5 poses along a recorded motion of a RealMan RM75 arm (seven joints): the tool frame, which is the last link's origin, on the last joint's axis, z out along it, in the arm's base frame.
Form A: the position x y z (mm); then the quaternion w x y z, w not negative.
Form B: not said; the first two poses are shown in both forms.
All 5 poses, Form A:
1: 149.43 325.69 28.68 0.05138 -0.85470 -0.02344 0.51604
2: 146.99 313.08 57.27 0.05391 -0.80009 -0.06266 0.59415
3: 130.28 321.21 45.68 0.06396 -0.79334 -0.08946 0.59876
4: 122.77 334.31 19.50 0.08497 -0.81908 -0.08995 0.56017
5: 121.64 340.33 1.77 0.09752 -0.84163 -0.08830 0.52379
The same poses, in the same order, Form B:
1: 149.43 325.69 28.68 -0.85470 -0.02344 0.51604 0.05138
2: 146.99 313.08 57.27 -0.80009 -0.06266 0.59415 0.05391
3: 130.28 321.21 45.68 -0.79334 -0.08946 0.59876 0.06396
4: 122.77 334.31 19.50 -0.81908 -0.08995 0.56017 0.08497
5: 121.64 340.33 1.77 -0.84163 -0.08830 0.52379 0.09752
